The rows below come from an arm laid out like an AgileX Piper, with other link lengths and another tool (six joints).
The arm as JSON. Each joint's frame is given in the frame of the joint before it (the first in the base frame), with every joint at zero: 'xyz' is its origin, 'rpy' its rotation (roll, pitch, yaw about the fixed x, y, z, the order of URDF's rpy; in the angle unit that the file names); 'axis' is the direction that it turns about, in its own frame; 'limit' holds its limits. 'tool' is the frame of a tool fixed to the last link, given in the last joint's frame.
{
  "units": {
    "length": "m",
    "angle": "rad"
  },
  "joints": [
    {
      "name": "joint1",
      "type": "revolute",
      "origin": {
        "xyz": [
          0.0,
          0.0,
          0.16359
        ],
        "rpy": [
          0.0,
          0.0,
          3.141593
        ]
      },
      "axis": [
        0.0,
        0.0,
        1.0
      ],
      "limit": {
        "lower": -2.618,
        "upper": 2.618
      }
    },
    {
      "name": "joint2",
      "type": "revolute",
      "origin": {
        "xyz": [
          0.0,
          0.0,
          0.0
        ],
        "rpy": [
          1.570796,
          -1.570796,
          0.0
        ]
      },
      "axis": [
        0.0,
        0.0,
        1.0
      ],
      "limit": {
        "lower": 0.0,
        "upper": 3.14
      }
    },
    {
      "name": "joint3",
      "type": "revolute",
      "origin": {
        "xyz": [
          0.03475,
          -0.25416,
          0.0
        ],
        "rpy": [
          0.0,
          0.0,
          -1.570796
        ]
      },
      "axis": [
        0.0,
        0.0,
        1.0
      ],
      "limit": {
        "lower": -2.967,
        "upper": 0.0
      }
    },
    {
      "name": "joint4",
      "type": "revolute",
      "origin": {
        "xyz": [
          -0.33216,
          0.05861,
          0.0
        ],
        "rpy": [
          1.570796,
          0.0,
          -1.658
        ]
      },
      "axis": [
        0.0,
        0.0,
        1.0
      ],
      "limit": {
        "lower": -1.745,
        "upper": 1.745
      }
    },
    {
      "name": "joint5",
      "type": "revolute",
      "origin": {
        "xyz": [
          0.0,
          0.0,
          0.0
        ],
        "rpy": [
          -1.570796,
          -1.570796,
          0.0
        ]
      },
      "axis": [
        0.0,
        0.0,
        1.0
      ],
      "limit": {
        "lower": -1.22,
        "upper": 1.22
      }
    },
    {
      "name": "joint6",
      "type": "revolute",
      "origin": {
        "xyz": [
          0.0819,
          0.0,
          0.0
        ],
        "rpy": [
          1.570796,
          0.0,
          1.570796
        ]
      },
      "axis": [
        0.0,
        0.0,
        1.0
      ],
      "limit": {
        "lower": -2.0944,
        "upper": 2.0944
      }
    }
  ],
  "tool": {
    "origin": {
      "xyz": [
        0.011,
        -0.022,
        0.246
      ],
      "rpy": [
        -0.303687,
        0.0,
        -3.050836
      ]
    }
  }
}
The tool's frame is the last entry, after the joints.
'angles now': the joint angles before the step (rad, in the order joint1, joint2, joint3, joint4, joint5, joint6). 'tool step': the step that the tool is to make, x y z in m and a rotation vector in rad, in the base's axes. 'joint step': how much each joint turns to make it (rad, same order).
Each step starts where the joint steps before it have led.
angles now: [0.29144, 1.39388, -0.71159, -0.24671, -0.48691, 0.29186]
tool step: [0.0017, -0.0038, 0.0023, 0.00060, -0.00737, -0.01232]
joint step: [-0.00018, 0.00002, 0.00007, 0.02865, -0.00461, -0.02619]
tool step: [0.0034, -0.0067, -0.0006, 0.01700, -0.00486, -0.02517]
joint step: [0.00026, 0.01122, 0.00217, 0.05700, -0.02016, -0.03459]
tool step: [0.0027, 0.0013, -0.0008, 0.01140, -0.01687, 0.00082]
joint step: [-0.00021, 0.02504, 0.00002, 0.00877, -0.04463, -0.00515]
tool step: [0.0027, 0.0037, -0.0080, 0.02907, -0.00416, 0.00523]
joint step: [0.00017, 0.04243, -0.00013, 0.00033, -0.05707, 0.02125]
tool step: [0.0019, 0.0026, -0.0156, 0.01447, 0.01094, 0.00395]
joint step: [0.00009, 0.04661, 0.00035, 0.00022, -0.04227, 0.01281]
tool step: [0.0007, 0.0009, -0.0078, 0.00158, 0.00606, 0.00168]
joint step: [-0.00005, 0.02098, -0.00027, -0.00014, -0.01571, 0.00178]
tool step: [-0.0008, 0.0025, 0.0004, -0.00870, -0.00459, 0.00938]
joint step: [-0.00019, 0.00025, 0.00010, -0.01377, -0.00231, 0.00024]
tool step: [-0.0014, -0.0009, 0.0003, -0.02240, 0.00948, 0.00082]
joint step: [0.00018, -0.01889, -0.00020, -0.00641, 0.03615, -0.00999]
